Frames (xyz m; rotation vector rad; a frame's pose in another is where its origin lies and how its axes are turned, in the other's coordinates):
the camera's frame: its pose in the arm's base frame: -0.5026 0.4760 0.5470 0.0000 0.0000 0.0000
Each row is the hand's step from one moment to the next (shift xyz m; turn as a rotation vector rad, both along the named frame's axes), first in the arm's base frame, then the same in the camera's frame.
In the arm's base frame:
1: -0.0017 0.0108 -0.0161 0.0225 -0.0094 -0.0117
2: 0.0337 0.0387 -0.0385 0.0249 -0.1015 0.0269
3: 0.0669 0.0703 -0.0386 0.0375 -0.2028 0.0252
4: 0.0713 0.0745 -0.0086 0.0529 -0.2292 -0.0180
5: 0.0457 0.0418 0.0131 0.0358 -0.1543 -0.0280
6: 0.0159 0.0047 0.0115 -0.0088 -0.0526 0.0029
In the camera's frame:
1: -0.0017 0.0108 -0.0161 0.0225 -0.0094 -0.0117
2: 0.0337 0.0387 -0.0385 0.0249 -0.1015 0.0269
3: 0.0669 0.0703 -0.0386 0.0375 -0.2028 0.0252
4: 0.0713 0.0745 -0.0086 0.0529 -0.2292 -0.0180
5: 0.0457 0.0418 0.0131 0.0358 -0.1543 -0.0280
6: 0.0159 0.0047 0.0115 -0.0088 -0.0526 0.0029

